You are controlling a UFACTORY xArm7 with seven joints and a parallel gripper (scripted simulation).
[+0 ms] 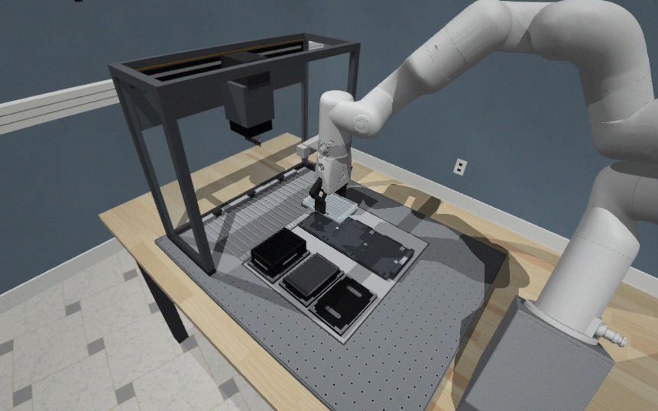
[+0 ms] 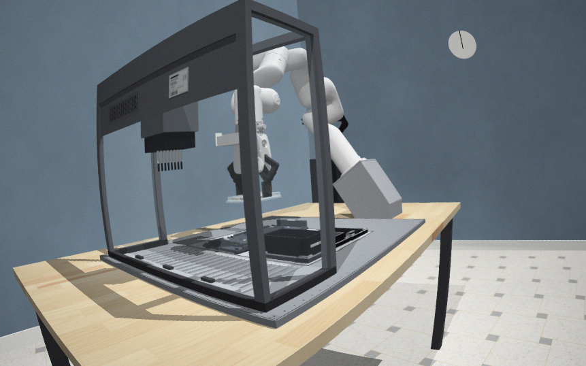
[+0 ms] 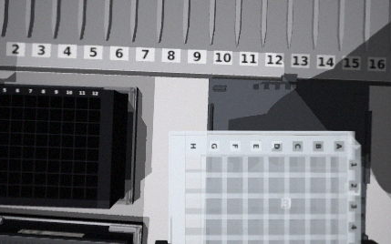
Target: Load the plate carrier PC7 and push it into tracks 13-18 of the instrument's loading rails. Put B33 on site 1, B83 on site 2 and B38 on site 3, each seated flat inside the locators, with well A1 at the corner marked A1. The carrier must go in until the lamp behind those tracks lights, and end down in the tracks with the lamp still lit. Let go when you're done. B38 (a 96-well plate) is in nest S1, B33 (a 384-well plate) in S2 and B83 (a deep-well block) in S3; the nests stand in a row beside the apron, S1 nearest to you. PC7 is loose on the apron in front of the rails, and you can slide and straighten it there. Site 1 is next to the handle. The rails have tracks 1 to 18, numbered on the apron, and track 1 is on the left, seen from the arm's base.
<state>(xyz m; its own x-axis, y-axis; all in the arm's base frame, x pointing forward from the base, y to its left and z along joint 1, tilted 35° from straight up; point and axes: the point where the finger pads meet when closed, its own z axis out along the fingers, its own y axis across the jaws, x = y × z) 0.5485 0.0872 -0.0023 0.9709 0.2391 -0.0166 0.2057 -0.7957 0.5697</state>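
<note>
The carrier PC7 is 50 mm behind my hand, 60 mm to the right of it and 130 mm below it. From my hand the other things lie so: 96-well plate B38: 10 mm below; then nest S3: 20 mm ahead, 160 mm to the left, 140 mm below; then white corner mark: 120 mm behind, 60 mm to the left, 130 mm below.
</note>
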